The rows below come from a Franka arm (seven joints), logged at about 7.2 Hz.
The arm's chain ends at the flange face. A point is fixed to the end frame.
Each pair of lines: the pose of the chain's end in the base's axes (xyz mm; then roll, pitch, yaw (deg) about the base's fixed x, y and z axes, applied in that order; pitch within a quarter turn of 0, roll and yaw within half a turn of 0), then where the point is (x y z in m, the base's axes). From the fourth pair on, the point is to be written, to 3 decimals.
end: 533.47 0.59 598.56 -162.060 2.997 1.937
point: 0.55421 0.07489 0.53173
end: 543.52 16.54 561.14 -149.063 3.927 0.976
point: 0.56544 0.10334 0.51212
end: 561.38 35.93 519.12 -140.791 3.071 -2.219
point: 0.58976 0.12722 0.48336
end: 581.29 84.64 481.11 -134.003 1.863 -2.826
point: 0.612 0.179 0.457
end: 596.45 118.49 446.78 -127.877 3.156 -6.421
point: 0.633 0.213 0.432
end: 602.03 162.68 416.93 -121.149 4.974 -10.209
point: 0.646 0.255 0.413
